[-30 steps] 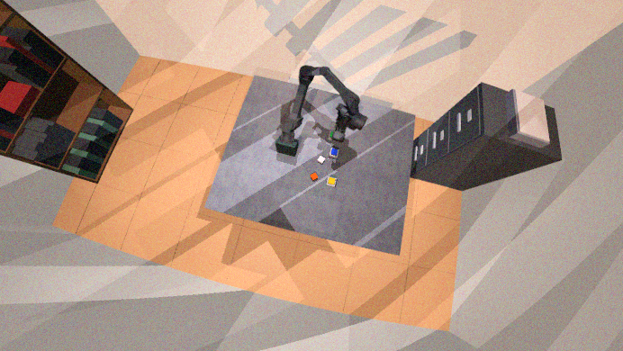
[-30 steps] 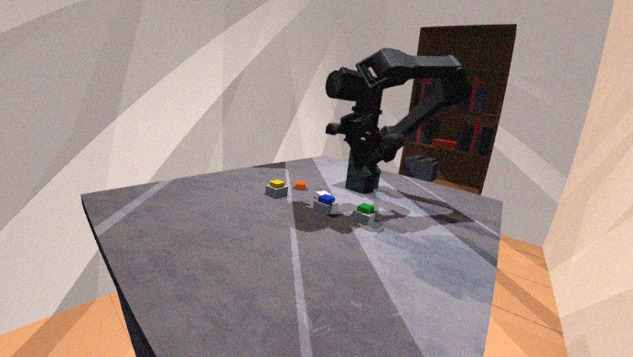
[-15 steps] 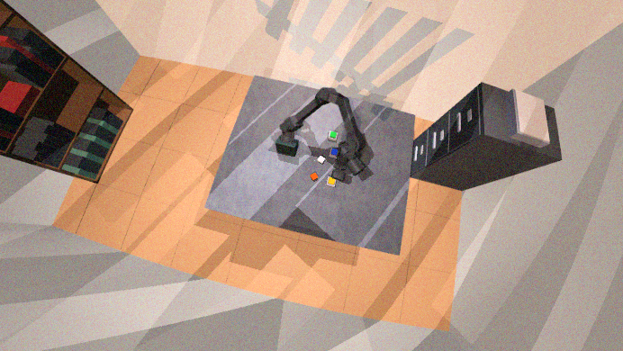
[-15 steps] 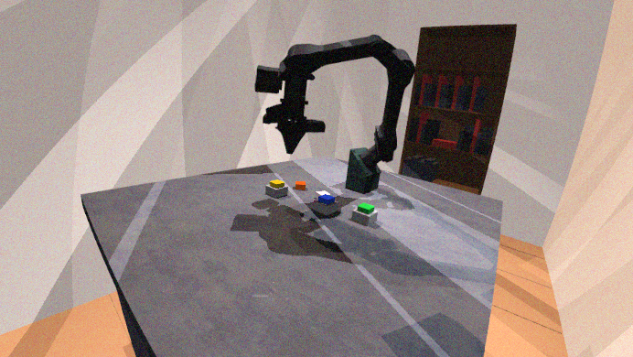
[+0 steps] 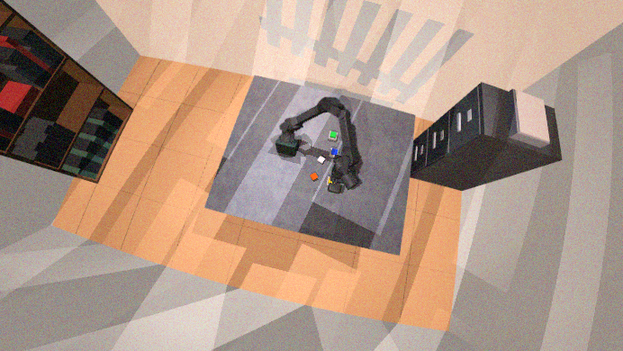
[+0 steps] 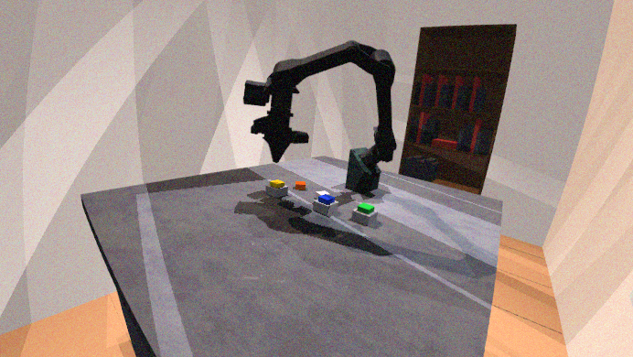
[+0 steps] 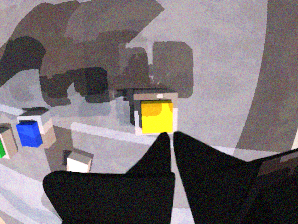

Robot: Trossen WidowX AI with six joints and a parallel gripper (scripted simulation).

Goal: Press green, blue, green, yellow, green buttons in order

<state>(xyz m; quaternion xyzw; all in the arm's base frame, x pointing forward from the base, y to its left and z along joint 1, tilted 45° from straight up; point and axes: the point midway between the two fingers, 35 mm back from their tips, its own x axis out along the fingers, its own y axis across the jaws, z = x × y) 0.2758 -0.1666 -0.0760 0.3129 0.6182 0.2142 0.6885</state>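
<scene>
The yellow button is 1 cm behind my gripper tip and 7 cm below it. The rest, counted from my gripper tip: blue button 1 cm behind, 18 cm to the left, 7 cm below; then orange block 11 cm behind, 2 cm to the left, 9 cm below; then white block 8 cm behind, 13 cm to the left, 9 cm below.
</scene>
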